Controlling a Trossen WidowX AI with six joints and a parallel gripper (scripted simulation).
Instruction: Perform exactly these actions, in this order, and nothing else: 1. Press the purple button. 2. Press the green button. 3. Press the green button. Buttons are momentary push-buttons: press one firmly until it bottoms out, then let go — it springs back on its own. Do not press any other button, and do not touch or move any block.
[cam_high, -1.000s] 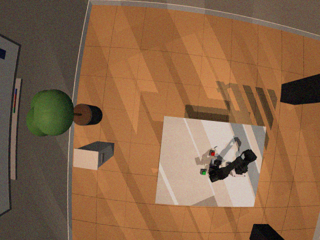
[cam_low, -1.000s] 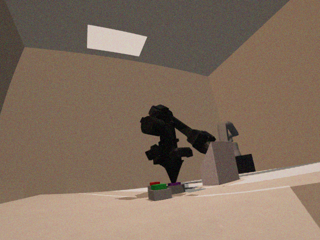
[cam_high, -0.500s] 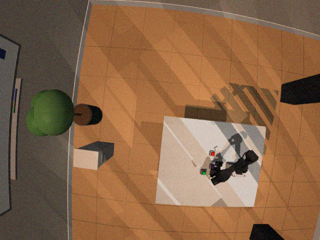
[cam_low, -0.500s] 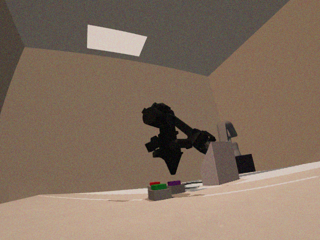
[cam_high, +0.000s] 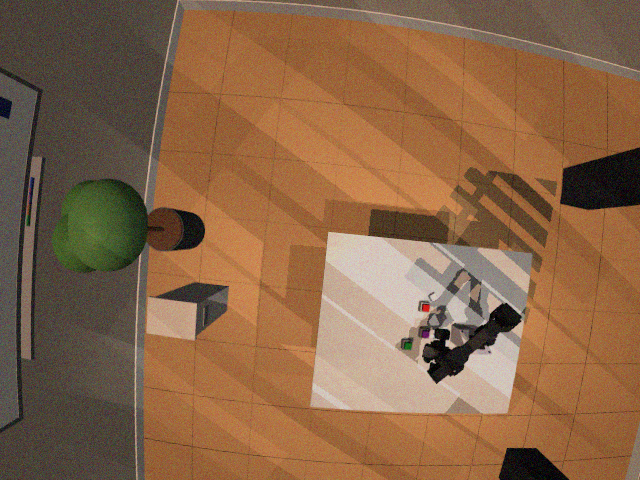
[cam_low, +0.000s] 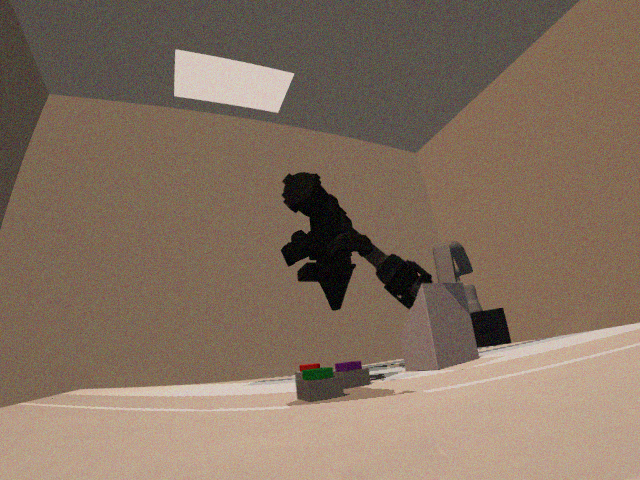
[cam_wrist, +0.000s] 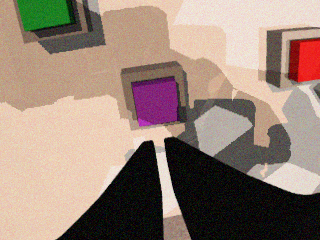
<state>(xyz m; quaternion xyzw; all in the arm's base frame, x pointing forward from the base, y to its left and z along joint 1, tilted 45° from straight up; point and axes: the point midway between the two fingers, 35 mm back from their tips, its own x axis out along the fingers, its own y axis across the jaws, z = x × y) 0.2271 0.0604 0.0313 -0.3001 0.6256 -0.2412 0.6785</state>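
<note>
Now: gripper tip 90 mm above the green button, 70 mm short of it and 60 mm to the right of it. Round my gripper tip: red button 140 mm to the right, 90 mm below, 10 mm ahead; then purple button 90 mm below, 10 mm to the right, 10 mm behind.
</note>
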